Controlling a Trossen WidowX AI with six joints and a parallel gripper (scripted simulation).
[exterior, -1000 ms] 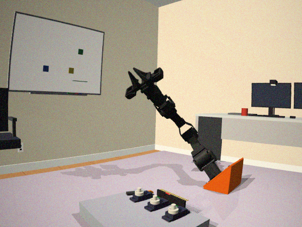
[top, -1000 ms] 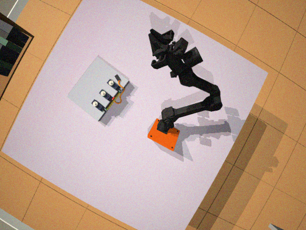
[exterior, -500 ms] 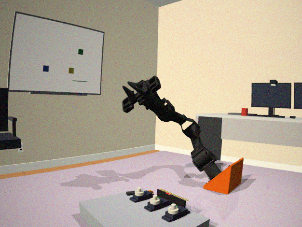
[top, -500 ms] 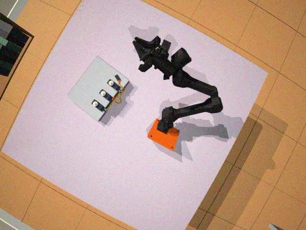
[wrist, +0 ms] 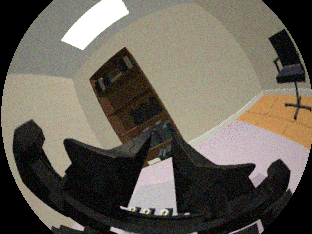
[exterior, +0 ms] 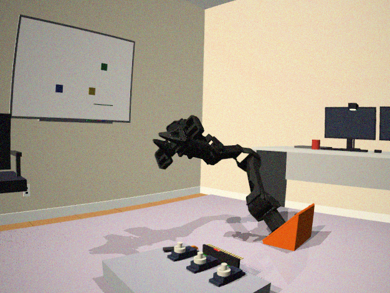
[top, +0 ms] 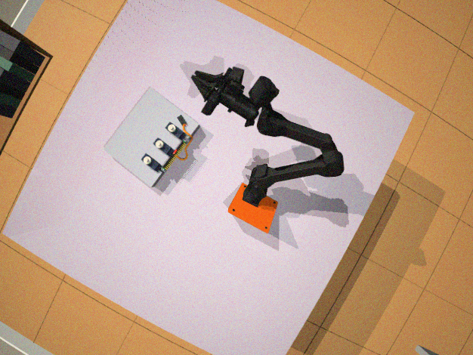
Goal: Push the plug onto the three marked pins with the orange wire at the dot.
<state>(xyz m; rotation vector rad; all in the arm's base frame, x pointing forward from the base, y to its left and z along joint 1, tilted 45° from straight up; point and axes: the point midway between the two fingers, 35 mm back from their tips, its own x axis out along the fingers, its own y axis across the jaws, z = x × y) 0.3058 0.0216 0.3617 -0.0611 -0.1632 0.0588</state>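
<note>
Now: the red band 22 cm to the left of my gripper tip and 26 cm below it. Also, from my gripper tip: grey holder: 16 cm ahead, 20 cm to the left, 31 cm below.
</note>
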